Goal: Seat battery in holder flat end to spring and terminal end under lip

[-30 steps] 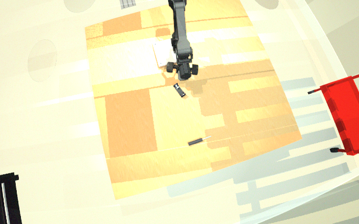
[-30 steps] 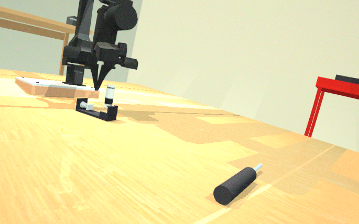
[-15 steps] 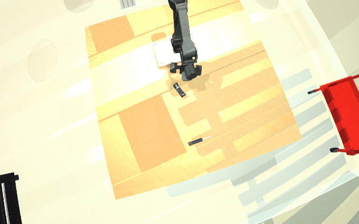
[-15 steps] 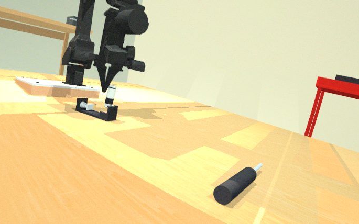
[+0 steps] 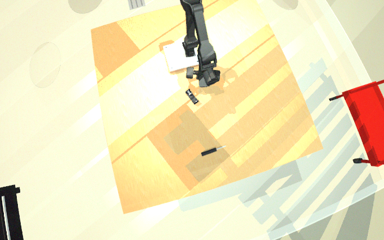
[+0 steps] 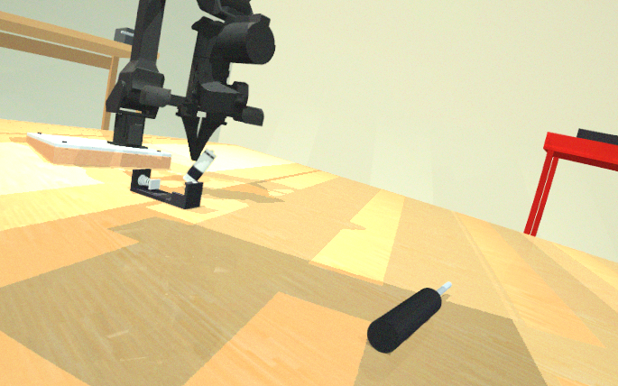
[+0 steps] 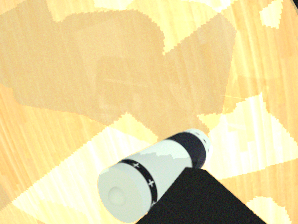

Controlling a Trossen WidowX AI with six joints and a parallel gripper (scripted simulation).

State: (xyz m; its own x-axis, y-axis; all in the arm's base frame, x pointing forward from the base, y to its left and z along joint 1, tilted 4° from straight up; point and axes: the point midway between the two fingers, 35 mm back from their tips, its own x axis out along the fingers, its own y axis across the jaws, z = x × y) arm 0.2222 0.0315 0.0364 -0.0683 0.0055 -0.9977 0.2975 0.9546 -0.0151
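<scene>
Right now the battery is 1 cm to the left of my gripper tip and 1 cm below it. Also, from my gripper tip: screwdriver 42 cm ahead, 1 cm to the right, 3 cm below.
</scene>
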